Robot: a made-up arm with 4 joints.
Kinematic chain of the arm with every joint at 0, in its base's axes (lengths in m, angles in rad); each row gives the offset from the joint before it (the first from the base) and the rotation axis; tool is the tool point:
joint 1: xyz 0 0 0.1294 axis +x
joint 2: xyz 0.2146 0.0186 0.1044 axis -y
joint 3: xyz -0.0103 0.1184 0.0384 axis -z
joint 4: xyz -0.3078 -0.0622 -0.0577 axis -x
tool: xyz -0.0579 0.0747 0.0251
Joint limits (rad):
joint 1: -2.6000..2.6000
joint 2: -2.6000..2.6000
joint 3: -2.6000..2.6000
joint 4: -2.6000..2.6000
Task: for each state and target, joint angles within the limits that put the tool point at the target. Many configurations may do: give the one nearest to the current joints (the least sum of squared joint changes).
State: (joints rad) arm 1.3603 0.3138 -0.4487 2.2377
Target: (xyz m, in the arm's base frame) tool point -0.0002 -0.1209 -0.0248
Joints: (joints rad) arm 1.1597 -0.1522 -0.7628 2.4295
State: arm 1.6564 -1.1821 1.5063 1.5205
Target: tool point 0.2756 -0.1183 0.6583
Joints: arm 1.2508 -2.2742 1.1086 0.9619
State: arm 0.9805 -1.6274 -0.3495 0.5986
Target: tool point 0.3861 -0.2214 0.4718
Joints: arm 0.5586 -2.1713 -0.4456 0.4588
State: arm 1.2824 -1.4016 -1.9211 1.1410
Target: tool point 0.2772 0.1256 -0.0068
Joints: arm 1.5709 -1.0928 -2.3265 0.7272
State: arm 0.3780 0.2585 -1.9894 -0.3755
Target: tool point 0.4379 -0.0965 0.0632
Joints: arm 0.4423 -0.5721 -2.3999 -0.1623
